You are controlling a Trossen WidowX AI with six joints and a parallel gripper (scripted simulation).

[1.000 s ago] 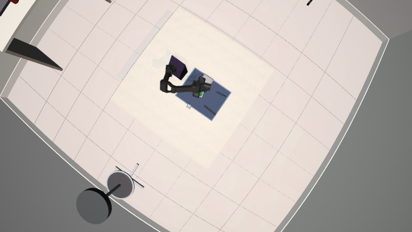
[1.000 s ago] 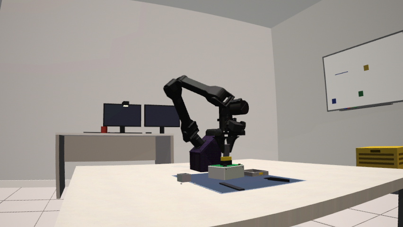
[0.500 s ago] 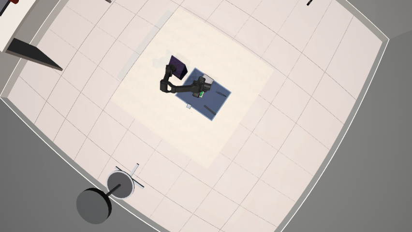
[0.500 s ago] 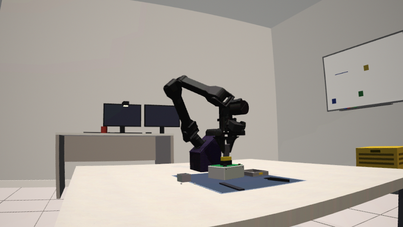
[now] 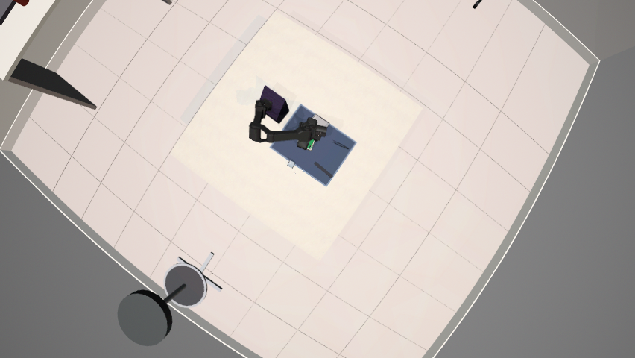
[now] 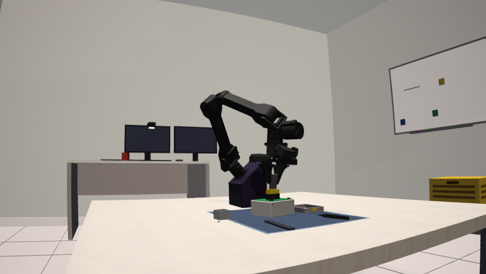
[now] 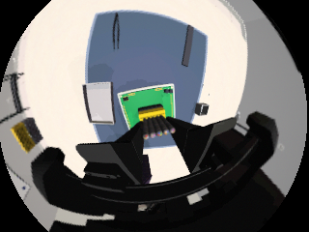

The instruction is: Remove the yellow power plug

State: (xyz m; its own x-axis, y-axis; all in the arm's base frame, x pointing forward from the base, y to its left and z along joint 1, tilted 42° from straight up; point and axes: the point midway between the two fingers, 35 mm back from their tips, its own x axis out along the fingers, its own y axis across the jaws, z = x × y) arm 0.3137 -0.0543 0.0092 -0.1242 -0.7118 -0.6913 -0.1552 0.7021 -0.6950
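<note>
My gripper tip is now 20 mm above the yellow power plug. Also, from my gripper tip: grey tray: 10 mm ahead, 140 mm to the left, 100 mm below; then blue mat: 50 mm ahead, 110 mm below.
</note>
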